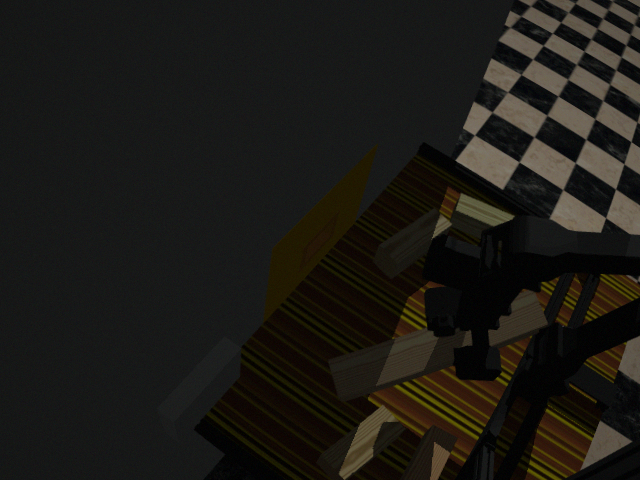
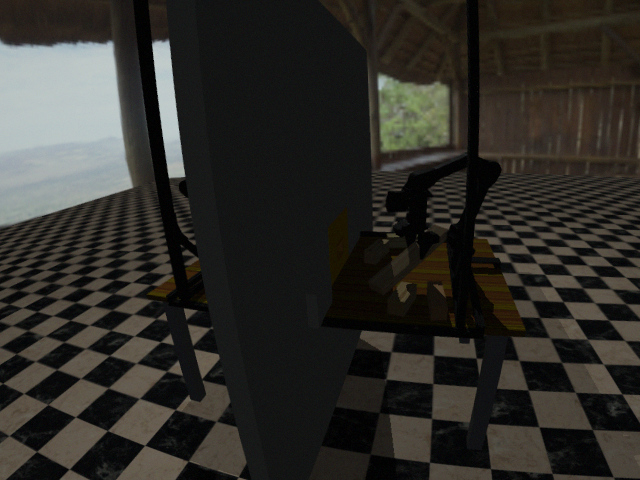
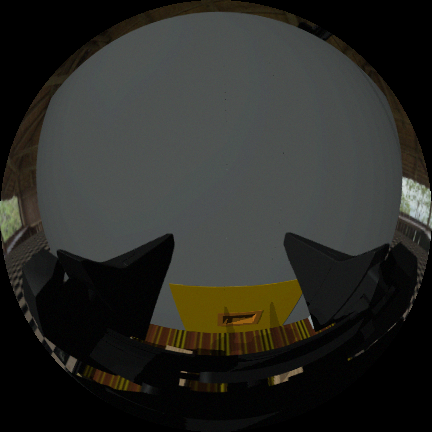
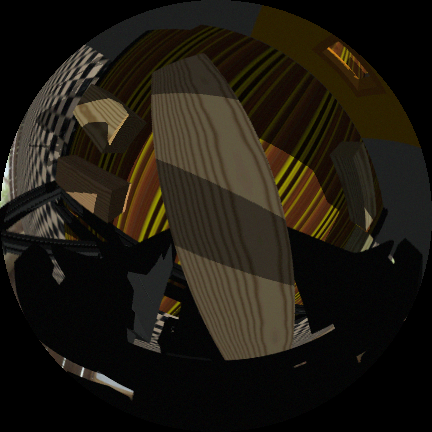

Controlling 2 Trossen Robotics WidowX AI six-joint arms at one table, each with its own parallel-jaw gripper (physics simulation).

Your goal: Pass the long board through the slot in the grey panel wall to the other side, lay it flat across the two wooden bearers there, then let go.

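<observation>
The long wooden board (image 1: 404,357) (image 4: 225,201) (image 2: 398,268) is held above the striped table (image 1: 304,333), on the near side of the grey panel wall (image 1: 199,190) (image 2: 270,190) (image 3: 217,141). My right gripper (image 1: 461,335) is shut on the board across its width, near one end. The board's free end points roughly towards the wall. The slot (image 3: 239,319) (image 4: 346,60) sits in a yellow plate (image 1: 318,238) (image 3: 197,301) at the wall's foot. My left gripper (image 3: 230,239) is open and empty on the other side, facing the slot.
Several loose wooden blocks lie on the table around the board: one (image 1: 409,243) (image 4: 354,181) close to the wall, another (image 1: 477,211) at the far edge, two (image 1: 366,443) (image 1: 432,452) at the near edge. Black frame posts (image 2: 472,143) rise beside the table.
</observation>
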